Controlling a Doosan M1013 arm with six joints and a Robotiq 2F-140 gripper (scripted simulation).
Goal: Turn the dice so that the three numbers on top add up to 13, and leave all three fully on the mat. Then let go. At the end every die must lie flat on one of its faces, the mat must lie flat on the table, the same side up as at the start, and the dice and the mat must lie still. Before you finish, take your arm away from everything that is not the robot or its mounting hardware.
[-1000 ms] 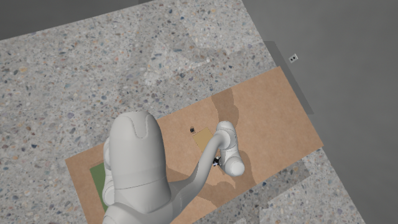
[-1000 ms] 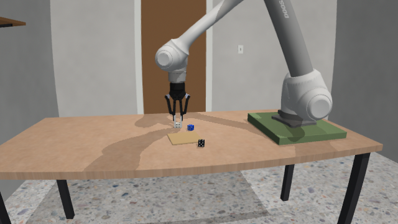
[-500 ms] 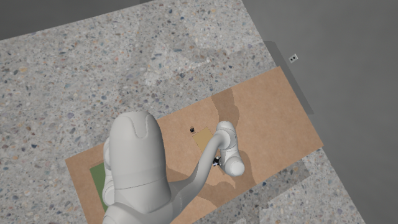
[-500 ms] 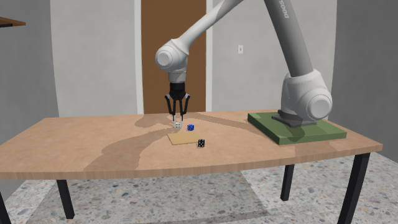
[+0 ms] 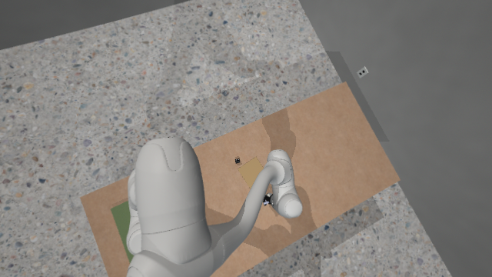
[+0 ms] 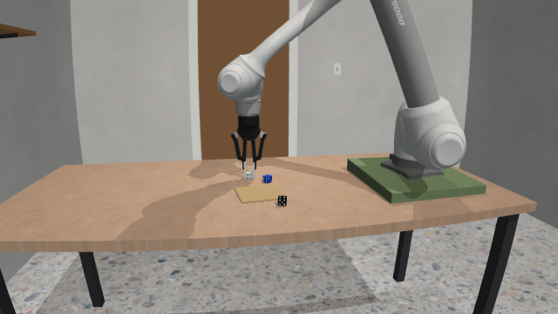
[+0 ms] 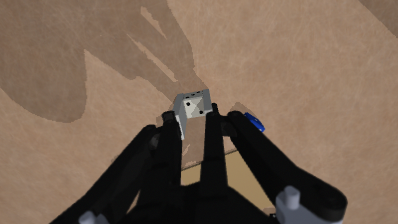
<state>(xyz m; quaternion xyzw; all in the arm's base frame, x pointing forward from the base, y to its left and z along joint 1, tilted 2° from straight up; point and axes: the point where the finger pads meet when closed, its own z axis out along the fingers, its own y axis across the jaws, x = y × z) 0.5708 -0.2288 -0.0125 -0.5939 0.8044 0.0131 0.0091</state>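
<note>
Now: the tan mat 1 cm ahead of my hand, 17 cm to the left of it and 3 cm below it. The rest, counted from my hand: white die: 2 cm below; then blue die: 5 cm behind, 6 cm to the left, 2 cm below; then black die: 3 cm behind, 28 cm to the left, 2 cm below.
</note>
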